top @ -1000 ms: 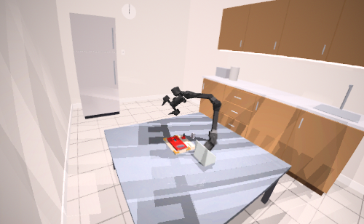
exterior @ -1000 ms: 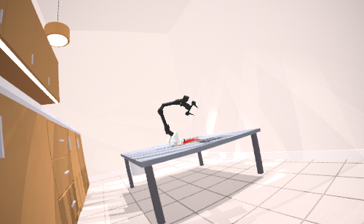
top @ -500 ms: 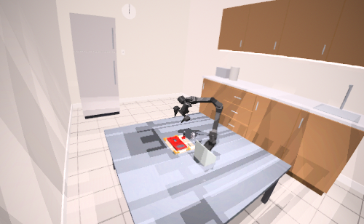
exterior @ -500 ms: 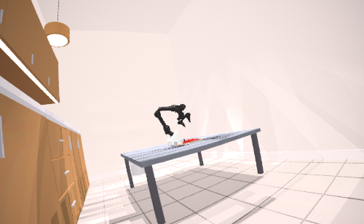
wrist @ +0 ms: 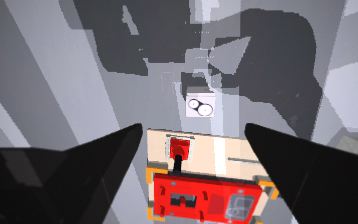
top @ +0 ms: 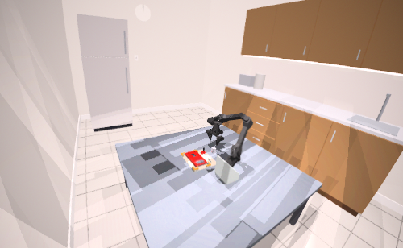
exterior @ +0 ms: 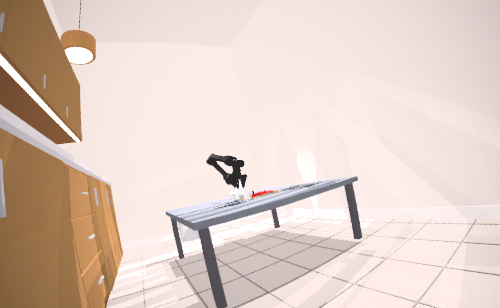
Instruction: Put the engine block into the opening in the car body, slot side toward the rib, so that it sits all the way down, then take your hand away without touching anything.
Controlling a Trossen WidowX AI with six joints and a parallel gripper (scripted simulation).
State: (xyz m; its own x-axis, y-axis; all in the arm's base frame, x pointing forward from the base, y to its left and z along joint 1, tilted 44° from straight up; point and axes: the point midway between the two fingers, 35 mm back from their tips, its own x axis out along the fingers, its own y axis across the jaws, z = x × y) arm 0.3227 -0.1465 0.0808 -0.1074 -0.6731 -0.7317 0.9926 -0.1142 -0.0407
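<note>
The engine block is 70 mm below my gripper tip, 20 mm behind it and 10 mm to the right of it. The rest, counted from my gripper tip: black stem: 90 mm to the left, 60 mm below, 30 mm ahead.
</note>
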